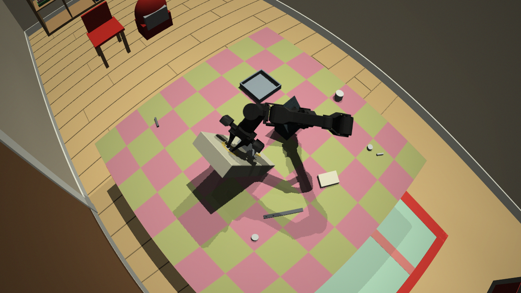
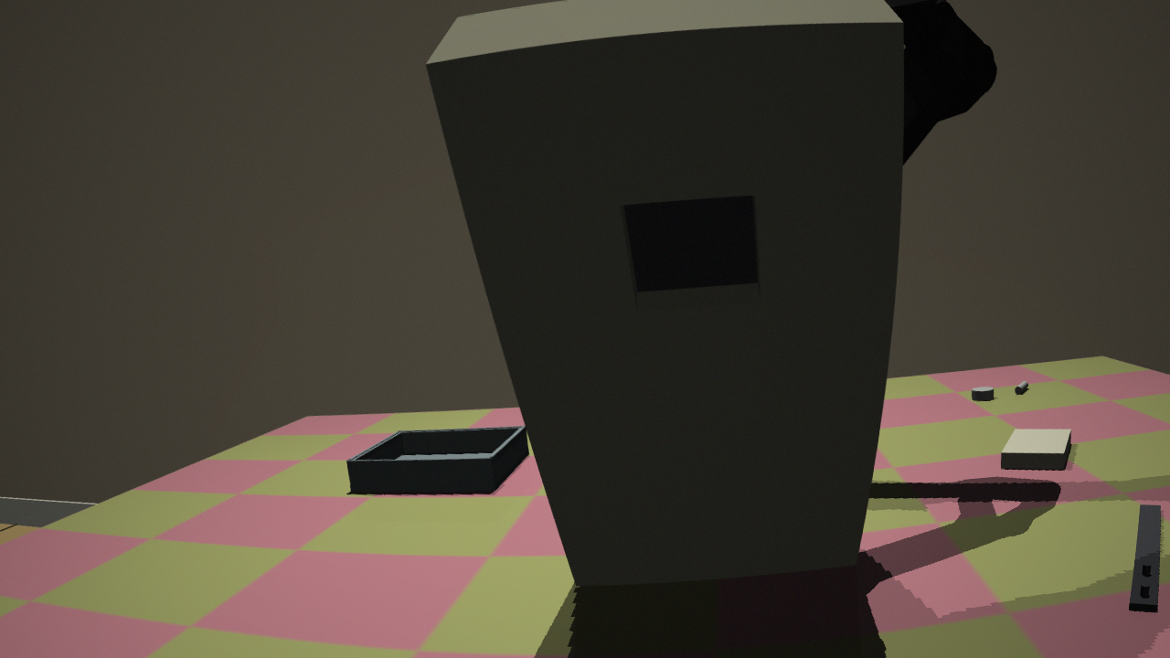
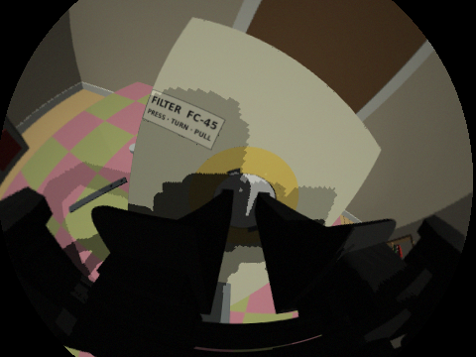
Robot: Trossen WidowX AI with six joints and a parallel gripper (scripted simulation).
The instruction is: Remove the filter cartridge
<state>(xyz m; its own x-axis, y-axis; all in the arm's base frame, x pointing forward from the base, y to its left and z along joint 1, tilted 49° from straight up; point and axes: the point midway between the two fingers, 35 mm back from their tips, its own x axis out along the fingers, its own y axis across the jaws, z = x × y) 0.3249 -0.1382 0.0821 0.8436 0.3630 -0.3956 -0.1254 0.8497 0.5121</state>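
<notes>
My gripper tip is now 1 cm short of the round grey filter cartridge and 1 cm above it. Round my gripper tip: olive service panel: 8 cm below, 4 cm behind; then cream block: 33 cm to the left, 27 cm behind, 22 cm below; then grey tray: 44 cm behind, 24 cm to the right, 22 cm below.
</notes>
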